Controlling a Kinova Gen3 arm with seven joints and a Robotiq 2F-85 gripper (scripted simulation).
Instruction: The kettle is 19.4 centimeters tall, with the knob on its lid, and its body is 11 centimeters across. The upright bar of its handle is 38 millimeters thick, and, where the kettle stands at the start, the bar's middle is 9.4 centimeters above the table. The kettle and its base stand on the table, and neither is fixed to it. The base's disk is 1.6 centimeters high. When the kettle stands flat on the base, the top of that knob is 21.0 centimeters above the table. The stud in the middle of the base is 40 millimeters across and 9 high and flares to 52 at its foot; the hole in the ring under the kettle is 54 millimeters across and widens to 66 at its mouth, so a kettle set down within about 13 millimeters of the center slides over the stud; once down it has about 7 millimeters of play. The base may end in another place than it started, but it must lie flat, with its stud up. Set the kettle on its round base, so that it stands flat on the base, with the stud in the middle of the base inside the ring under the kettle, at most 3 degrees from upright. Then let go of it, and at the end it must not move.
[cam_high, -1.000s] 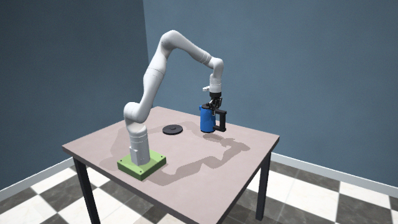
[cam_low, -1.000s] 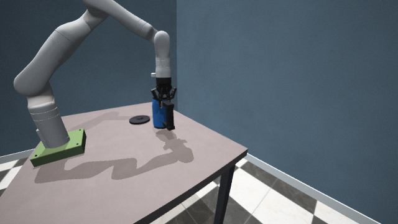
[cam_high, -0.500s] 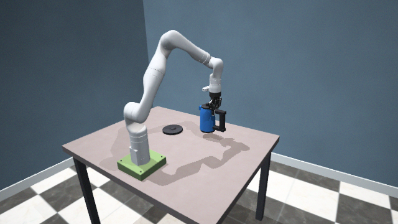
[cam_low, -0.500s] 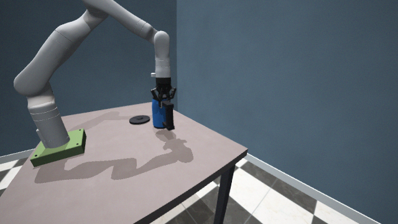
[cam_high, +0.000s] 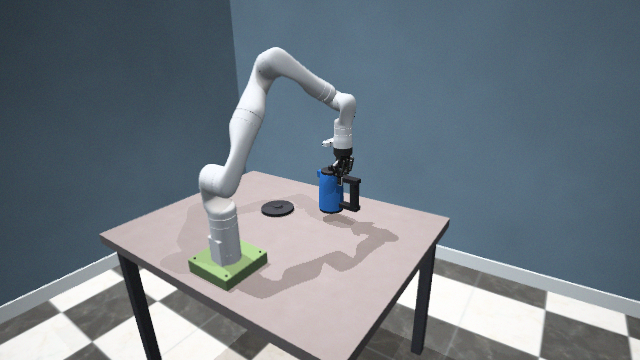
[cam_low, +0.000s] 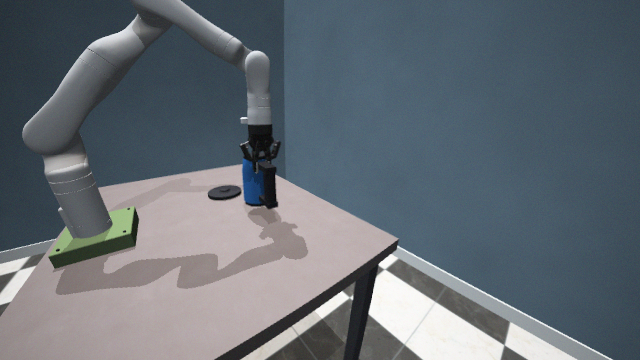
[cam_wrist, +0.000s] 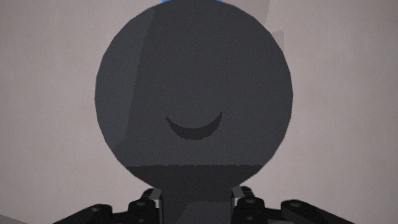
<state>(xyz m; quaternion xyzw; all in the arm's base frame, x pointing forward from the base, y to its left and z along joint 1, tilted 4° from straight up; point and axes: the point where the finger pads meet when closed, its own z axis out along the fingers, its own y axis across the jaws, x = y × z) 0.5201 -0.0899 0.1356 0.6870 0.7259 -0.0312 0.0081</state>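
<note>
The blue kettle is 50 mm below my hand and 20 mm to the left of it. The rest, counted from my hand: round black base: 300 mm to the left, 180 mm below, 90 mm behind.
</note>
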